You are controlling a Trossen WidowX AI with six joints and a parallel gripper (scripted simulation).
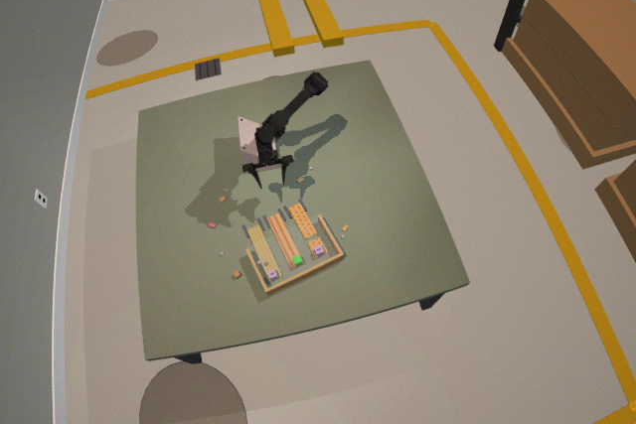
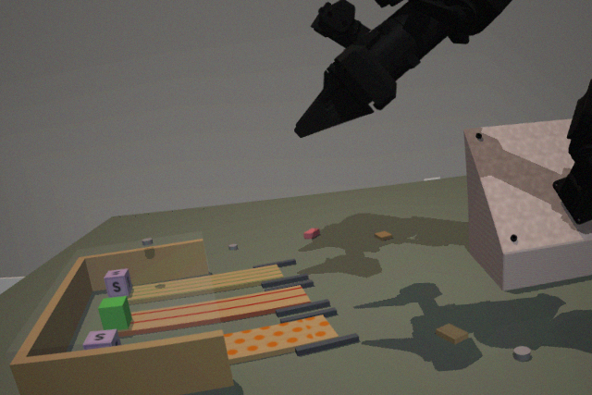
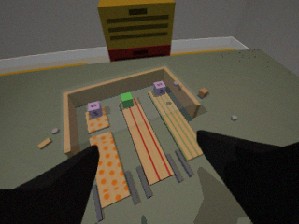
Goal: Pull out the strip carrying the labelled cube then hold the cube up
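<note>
The pink block lies 280 mm to the right of my gripper tip, 200 mm below it and 30 mm behind it.
</note>
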